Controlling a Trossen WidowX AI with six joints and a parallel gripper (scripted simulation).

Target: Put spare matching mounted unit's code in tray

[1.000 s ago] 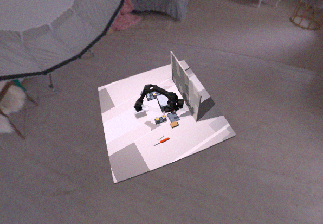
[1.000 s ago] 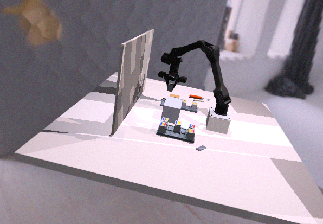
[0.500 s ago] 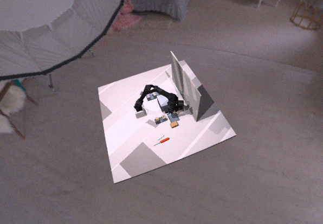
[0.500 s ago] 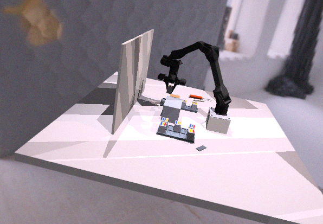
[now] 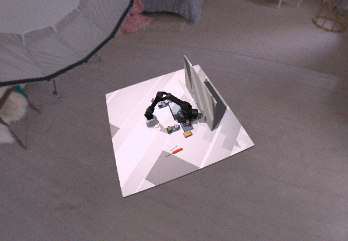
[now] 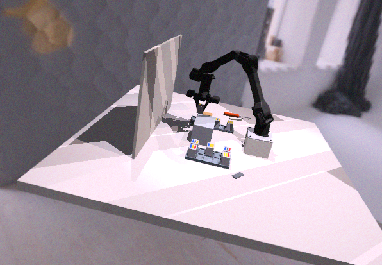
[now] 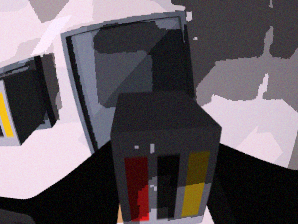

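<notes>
Now: the grey-blue tray 70 mm below my gripper tip, 10 mm to the left of it and 10 mm behind it. Round my gripper tip: rack 140 mm behind, 70 mm below, 40 mm to the left; brown block 90 mm to the right, 60 mm below, 50 mm behind; dark spare block 20 mm above.
</notes>
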